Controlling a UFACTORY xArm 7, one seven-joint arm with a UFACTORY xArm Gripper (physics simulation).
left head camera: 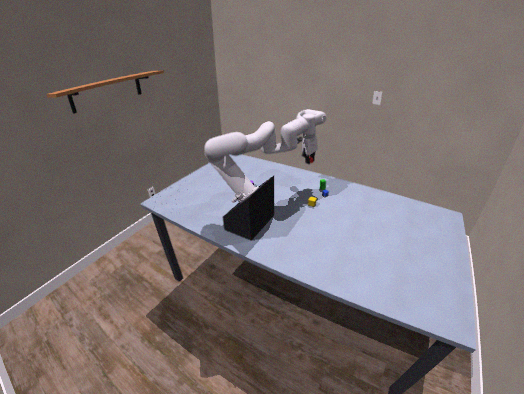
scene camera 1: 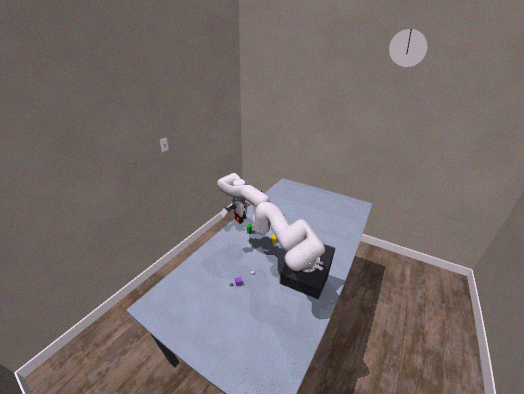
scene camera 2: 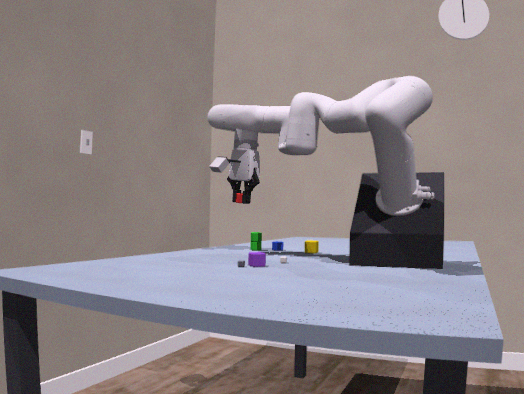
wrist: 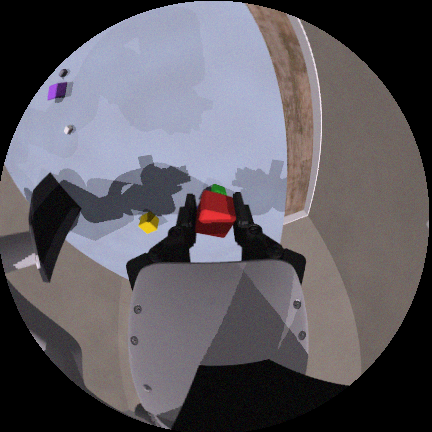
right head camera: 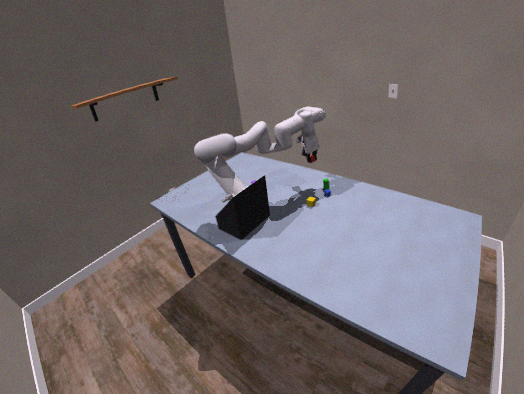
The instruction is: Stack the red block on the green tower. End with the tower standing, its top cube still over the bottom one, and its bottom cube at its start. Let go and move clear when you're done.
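Places are measured from the arm's base along level axes (x left, y ahead, z down), in centimetres.
Pixels of known places: gripper, fingertip midpoint: [left head camera: 309,162] [scene camera 1: 239,221] [scene camera 2: 241,202] [wrist: 213,203] [right head camera: 312,161]; arm's base, origin of the base link: [left head camera: 249,195] [scene camera 2: 399,199] [wrist: 34,246] [right head camera: 240,195].
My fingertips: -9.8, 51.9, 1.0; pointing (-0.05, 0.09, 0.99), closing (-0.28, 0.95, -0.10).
Ahead of a thing's pixels: the offset from my fingertips to its top centre, as dx, dy, dz. Level surfaces: height alone.
My gripper [left head camera: 310,159] [right head camera: 312,157] [scene camera 1: 239,219] [scene camera 2: 241,198] [wrist: 213,203] is shut on the red block @(+0.0, -0.2, -3.2) [scene camera 2: 239,198] [wrist: 216,212] and holds it high above the table. The green tower @(-10.1, -0.7, +9.9) [left head camera: 323,184] [right head camera: 326,184] [scene camera 1: 249,228] [scene camera 2: 256,241] stands upright on the table, two cubes high, lower than the gripper. In scene camera 2 the red block hangs above and a little to the left of the tower. In the wrist view part of the green tower @(-10.3, -0.6, +12.9) [wrist: 218,189] shows just beyond the red block, which hides the rest of it.
A blue block @(-14.4, -6.9, +13.0) [left head camera: 325,193] [right head camera: 327,193] [scene camera 2: 277,246] lies close beside the tower. A yellow block @(-11.2, -20.3, +12.1) [left head camera: 312,201] [scene camera 2: 311,246] [wrist: 149,222] is farther toward the black base [scene camera 2: 395,250]. A purple block @(+31.1, -21.0, +12.7) [scene camera 1: 238,281] [scene camera 2: 257,259] and small dark and white cubes lie on the table @(dz +16.0) [scene camera 2: 150,290].
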